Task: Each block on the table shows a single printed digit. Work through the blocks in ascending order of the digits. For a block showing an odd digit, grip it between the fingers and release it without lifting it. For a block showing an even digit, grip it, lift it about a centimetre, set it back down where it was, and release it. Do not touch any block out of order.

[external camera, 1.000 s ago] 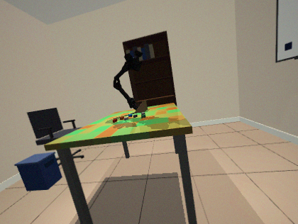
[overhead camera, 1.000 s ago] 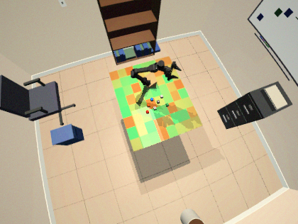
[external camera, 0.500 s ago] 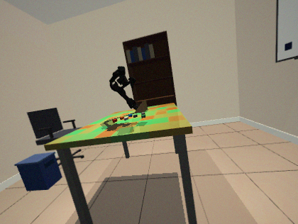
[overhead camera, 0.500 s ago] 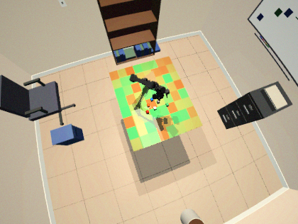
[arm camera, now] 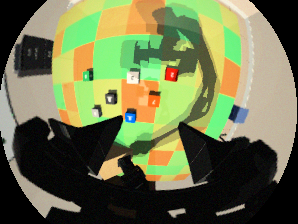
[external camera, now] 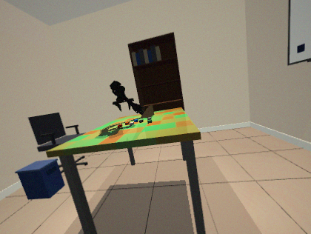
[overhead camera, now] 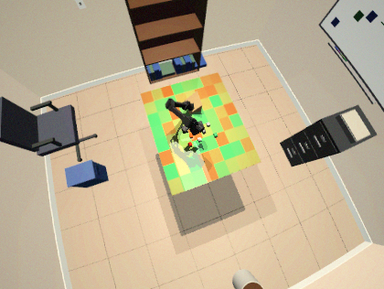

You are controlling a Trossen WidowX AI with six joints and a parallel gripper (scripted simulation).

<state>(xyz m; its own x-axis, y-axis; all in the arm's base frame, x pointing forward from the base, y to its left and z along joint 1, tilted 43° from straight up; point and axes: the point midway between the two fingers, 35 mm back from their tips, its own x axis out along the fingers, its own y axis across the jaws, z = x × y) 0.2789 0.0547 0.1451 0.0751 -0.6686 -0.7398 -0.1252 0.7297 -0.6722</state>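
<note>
Now: gripper tip 4 cm short of the green block, 23 cm to the right of it and 12 cm above it. Also, from my gripper tip: white block 5 cm ahead, 7 cm to the left, 12 cm below; blue block 6 cm behind, 5 cm to the left, 12 cm below; orange block 1 cm to the right, 12 cm below.
</note>
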